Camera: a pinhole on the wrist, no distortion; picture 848 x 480 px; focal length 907.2 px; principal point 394.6 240.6 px. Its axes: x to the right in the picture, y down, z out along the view. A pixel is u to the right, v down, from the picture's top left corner.
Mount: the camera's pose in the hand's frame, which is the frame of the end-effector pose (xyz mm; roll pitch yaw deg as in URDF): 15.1 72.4 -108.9 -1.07 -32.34 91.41
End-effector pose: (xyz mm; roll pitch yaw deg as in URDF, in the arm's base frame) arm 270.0 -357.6 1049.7 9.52 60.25 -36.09
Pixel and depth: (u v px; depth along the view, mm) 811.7 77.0 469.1
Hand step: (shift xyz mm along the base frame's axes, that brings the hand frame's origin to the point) 280.7 -281.5 117.7
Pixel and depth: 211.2 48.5 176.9
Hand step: -2.1 -66.3 -38.9
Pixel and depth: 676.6 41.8 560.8
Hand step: 271.3 -387.9 104.7
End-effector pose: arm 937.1 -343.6 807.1 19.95 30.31 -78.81
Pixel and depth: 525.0 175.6 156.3
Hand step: 3.2 -39.8 18.4
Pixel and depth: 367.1 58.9 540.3
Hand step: -281.2 -286.3 147.9
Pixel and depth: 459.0 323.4 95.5
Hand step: 32.7 8.7 -15.0
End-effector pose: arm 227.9 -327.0 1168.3 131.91 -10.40 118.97
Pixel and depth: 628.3 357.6 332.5
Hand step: 121.7 67.2 -173.1
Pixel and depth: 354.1 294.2 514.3
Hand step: 49.2 84.7 -371.7
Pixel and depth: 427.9 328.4 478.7
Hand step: 86.4 77.3 -330.1
